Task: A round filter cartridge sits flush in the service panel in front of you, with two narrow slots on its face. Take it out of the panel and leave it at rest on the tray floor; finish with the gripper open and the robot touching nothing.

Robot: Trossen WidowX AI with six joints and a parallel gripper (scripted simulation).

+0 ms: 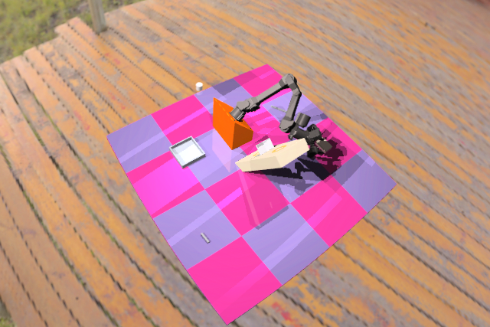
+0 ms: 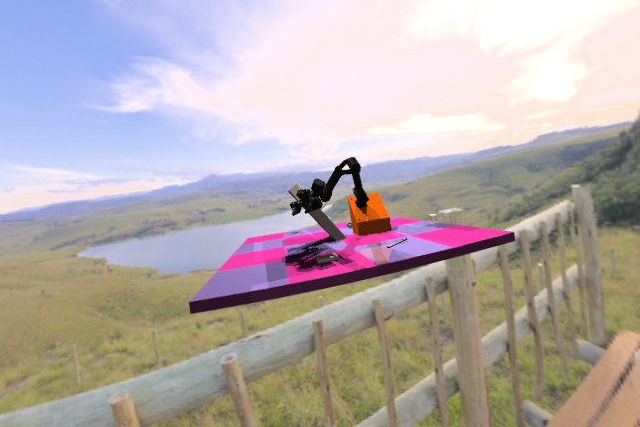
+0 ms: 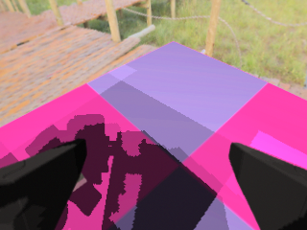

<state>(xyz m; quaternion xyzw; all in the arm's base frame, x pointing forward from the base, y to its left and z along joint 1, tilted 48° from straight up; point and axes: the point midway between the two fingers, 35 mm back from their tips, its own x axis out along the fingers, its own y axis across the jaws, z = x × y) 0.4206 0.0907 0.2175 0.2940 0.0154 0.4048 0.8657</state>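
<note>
My gripper tip is now 80 mm past the round filter cartridge, 270 mm to the left of it and 80 mm below it. From my gripper tip the other things lie so: white block 70 mm behind, 180 mm to the left, 200 mm below; grey square tray 520 mm behind, 520 mm to the right, 190 mm below; short stick 50 mm behind, 750 mm to the right, 200 mm below.
</note>
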